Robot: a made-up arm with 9 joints. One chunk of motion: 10 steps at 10 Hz.
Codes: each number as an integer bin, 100 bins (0 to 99) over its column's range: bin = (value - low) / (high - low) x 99, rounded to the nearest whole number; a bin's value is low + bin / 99 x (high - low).
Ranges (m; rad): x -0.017..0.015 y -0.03..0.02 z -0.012..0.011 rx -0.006..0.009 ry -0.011..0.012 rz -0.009..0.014
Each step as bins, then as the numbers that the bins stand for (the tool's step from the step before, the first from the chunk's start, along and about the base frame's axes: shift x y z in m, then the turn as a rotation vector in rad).
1 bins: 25 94 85 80 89 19
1 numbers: -0.00892 0.01747 0.00775 0.00612 0.00968 -0.00459
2 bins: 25 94 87 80 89 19
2 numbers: -0.00892 0.01747 0.00821 0.00612 0.00968 -0.00459
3 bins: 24 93 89 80 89 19
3 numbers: -0.00924 0.01697 0.00868 0.00612 0.00968 -0.00459
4 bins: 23 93 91 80 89 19
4 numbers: -0.00957 0.01697 0.00914 0.00612 0.00968 -0.00459
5 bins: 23 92 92 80 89 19
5 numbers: -0.00957 0.01646 0.00937 0.00612 0.00968 -0.00459
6 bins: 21 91 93 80 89 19
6 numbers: -0.01021 0.01596 0.00961 0.00612 0.00968 -0.00459
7 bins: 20 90 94 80 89 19
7 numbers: -0.01054 0.01545 0.00984 0.00612 0.00968 -0.00459
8 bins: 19 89 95 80 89 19
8 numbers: -0.01086 0.01495 0.01007 0.00612 0.00968 -0.00459
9 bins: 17 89 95 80 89 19
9 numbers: -0.01151 0.01495 0.01007 0.00612 0.00968 -0.00459
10 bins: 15 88 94 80 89 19
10 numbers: -0.01215 0.01444 0.00984 0.00612 0.00968 -0.00459
